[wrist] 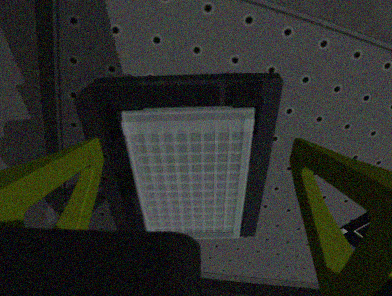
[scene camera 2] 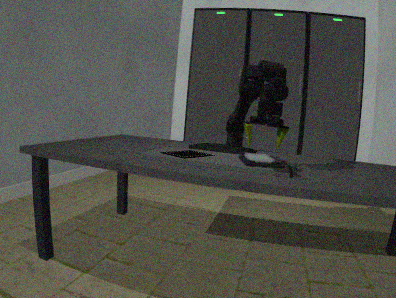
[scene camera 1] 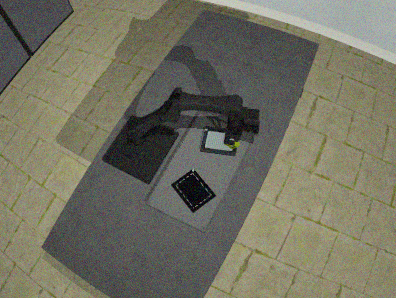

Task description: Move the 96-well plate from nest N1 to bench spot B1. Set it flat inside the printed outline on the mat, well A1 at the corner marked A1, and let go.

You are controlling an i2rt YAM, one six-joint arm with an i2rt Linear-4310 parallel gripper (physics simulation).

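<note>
The white 96-well plate sits in the dark nest N1. No A1 label is readable in the wrist view. My gripper is open and empty, its yellow fingertips above the plate. In the wrist view the fingers stand apart on either side of plate and nest. The black mat with a printed outline at B1 lies flat beside the nest, turned at an angle to it. A piece of the outline shows through the right finger in the wrist view.
The nest and mat are on a grey perforated board. A dark base plate lies next to the board, under the arm's base. The dark table extends around them. Tall dark cabinets stand behind.
</note>
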